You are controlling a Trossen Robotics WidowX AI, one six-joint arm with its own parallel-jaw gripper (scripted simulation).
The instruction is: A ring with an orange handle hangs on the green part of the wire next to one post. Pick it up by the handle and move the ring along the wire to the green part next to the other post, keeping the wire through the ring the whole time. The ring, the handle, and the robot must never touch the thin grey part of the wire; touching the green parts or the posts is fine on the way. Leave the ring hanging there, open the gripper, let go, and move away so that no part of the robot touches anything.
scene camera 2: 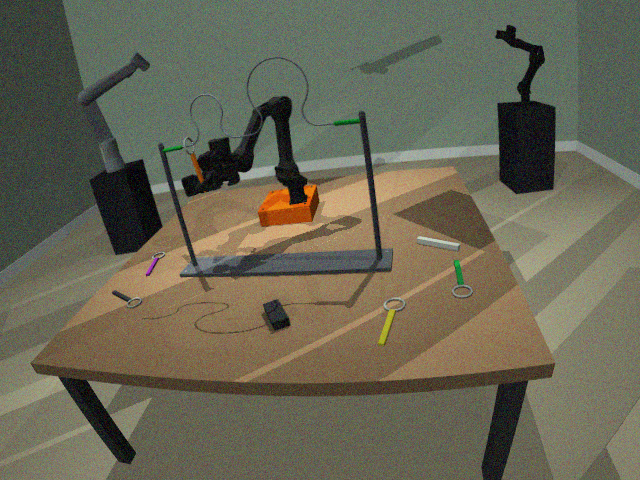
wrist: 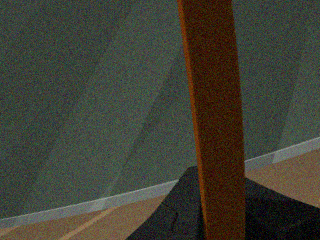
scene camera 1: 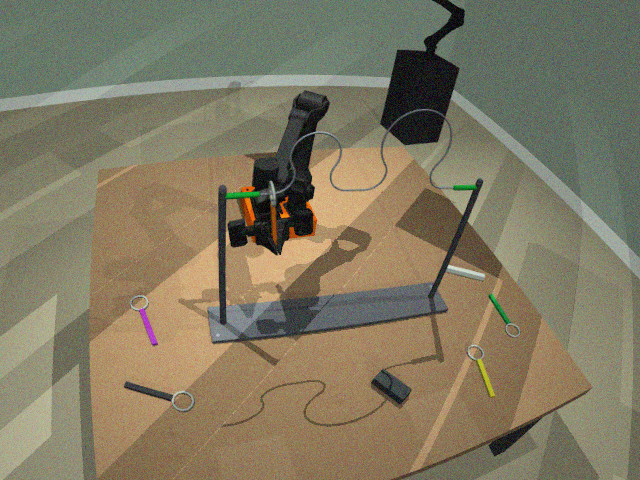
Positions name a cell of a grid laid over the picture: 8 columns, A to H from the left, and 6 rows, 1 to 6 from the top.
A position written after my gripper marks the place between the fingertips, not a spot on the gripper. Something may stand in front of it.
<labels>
My gripper shows in scene camera 2 (C3), in the wrist view (F5) and in scene camera 1 (D4).
</labels>
